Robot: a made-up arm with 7 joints.
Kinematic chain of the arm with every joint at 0, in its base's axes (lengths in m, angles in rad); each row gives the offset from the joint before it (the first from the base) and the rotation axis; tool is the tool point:
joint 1: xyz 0 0 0.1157 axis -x
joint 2: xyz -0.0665 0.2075 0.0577 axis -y
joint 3: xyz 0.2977 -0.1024 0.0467 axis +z
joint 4: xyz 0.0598 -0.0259 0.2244 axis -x
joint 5: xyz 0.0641 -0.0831 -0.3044 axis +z
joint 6: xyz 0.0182 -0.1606 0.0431 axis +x
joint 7: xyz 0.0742 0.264 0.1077 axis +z
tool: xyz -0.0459 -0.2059 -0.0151
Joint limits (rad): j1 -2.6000..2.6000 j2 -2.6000..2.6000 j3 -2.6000..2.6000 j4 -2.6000..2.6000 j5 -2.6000..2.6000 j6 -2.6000..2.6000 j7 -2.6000..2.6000
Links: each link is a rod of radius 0.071 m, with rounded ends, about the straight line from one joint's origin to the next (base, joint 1, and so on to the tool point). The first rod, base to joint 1, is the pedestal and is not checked.
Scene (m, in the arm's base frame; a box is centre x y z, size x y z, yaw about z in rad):
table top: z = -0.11
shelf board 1: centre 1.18 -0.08 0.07 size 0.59 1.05 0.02 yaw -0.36
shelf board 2: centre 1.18 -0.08 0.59 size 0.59 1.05 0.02 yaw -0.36
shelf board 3: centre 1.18 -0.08 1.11 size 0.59 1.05 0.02 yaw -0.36
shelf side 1: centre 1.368 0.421 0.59 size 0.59 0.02 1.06 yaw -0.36
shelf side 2: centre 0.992 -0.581 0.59 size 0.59 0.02 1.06 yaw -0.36
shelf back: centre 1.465 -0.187 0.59 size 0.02 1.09 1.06 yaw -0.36
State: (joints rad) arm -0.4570 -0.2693 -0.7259 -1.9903 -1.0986 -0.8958 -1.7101
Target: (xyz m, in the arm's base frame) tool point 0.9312 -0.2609 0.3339
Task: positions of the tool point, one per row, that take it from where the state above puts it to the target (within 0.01 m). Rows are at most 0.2 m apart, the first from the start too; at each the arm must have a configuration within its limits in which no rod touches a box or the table.
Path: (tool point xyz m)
1: 0.7115 -0.0723 0.4366
2: 0.6205 -0.1440 0.3339
3: 0.7313 -0.2151 0.3234
4: 0.8402 -0.2499 0.3149
5: 0.9312 -0.2609 0.3339

